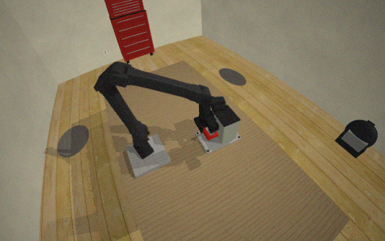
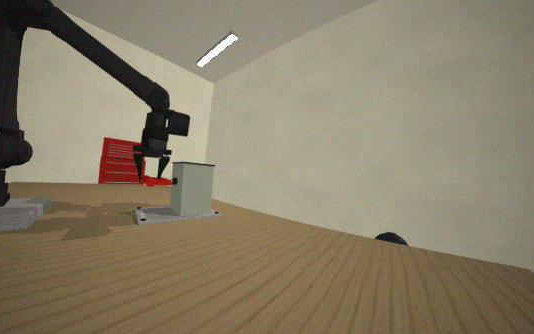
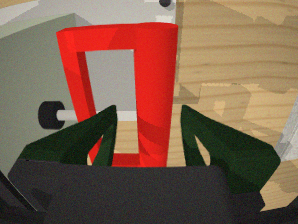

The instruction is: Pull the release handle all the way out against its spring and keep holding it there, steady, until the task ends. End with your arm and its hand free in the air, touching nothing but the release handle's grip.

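My gripper is now 90 mm short of the grey baseplate, 20 mm to the left of it and 110 mm above it.
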